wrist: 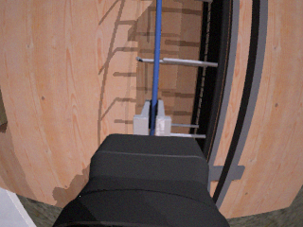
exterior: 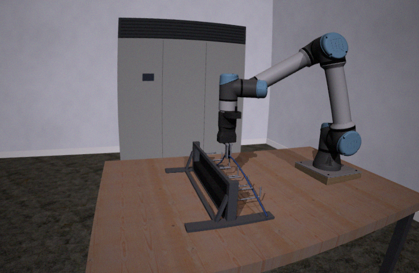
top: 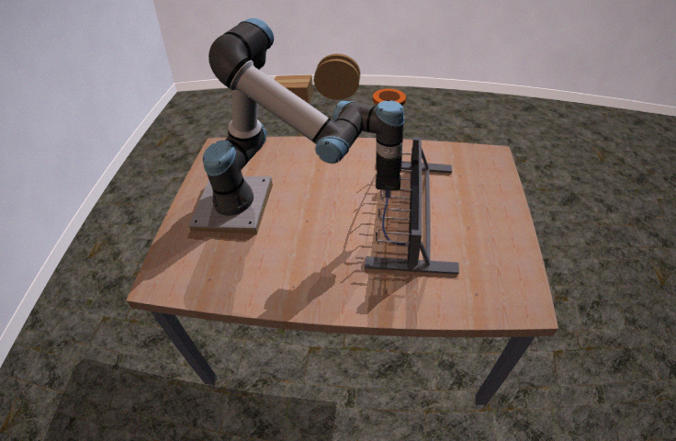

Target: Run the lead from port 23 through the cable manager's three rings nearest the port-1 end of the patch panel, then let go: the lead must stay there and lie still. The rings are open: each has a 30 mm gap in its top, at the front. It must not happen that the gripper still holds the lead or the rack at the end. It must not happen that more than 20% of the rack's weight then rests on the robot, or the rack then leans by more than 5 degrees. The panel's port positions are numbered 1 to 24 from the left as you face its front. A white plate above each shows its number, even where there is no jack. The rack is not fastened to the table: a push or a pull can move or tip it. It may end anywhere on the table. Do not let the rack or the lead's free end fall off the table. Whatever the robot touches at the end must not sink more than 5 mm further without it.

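Right now my hand is 10 cm short of the dark rack, 5 cm to the right of it and 6 cm above it.
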